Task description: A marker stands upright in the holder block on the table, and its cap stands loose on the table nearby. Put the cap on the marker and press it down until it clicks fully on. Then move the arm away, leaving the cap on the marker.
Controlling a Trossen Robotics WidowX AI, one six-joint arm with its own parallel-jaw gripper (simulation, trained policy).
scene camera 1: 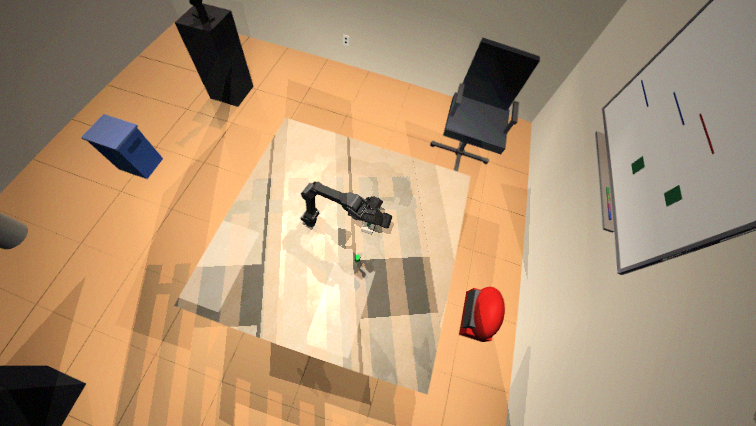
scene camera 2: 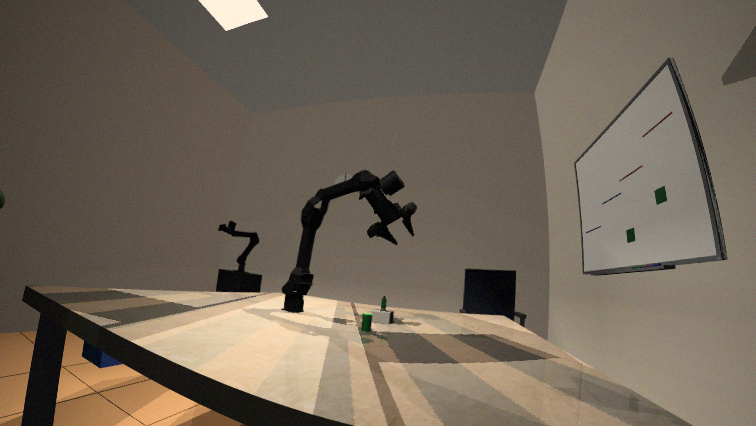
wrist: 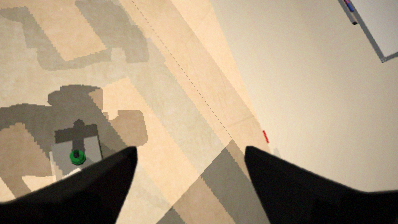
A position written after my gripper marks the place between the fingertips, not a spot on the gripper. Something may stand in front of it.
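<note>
Visible here is my gripper [scene camera 2: 405,240]. The wrist view likewise shows my gripper [wrist: 192,152].
</note>
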